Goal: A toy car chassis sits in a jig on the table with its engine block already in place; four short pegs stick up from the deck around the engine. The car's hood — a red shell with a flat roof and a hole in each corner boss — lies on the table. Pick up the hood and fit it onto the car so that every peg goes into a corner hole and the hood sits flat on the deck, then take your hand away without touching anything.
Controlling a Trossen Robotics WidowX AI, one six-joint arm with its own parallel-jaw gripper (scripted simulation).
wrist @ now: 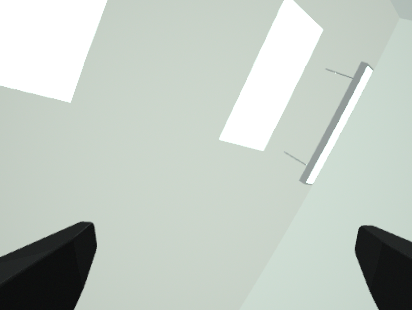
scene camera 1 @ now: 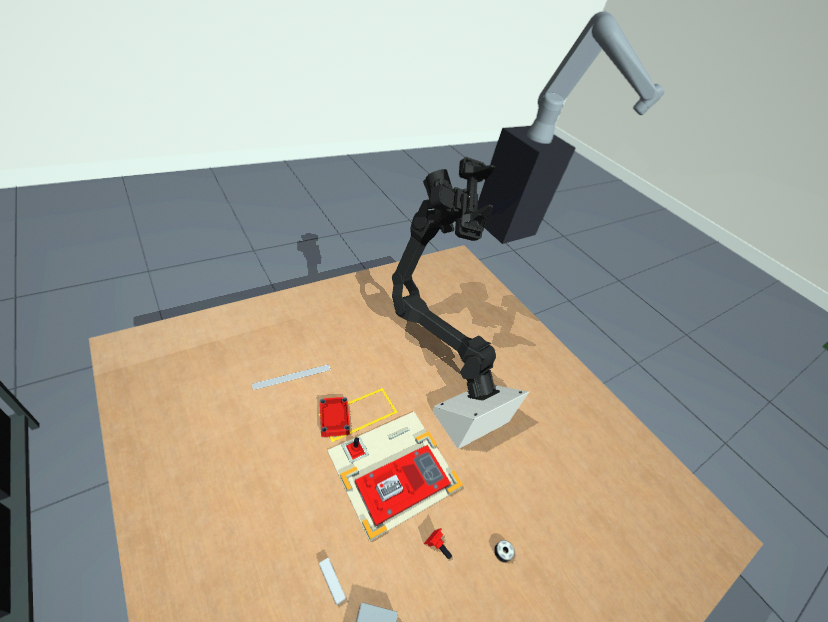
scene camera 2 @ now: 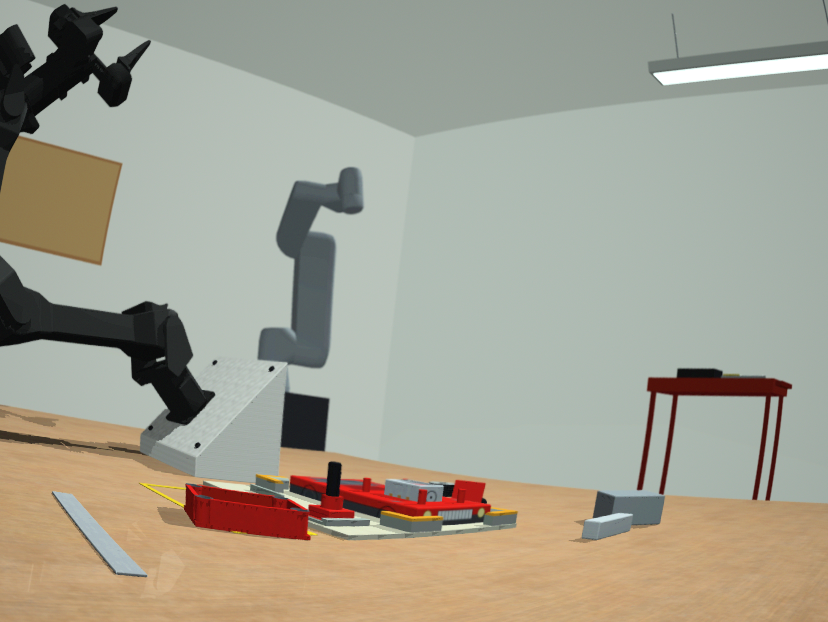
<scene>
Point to a grey engine block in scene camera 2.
400, 488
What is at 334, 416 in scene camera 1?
A red hood.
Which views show the gripper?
The wrist view, scene camera 1 and scene camera 2: all of them.
</scene>
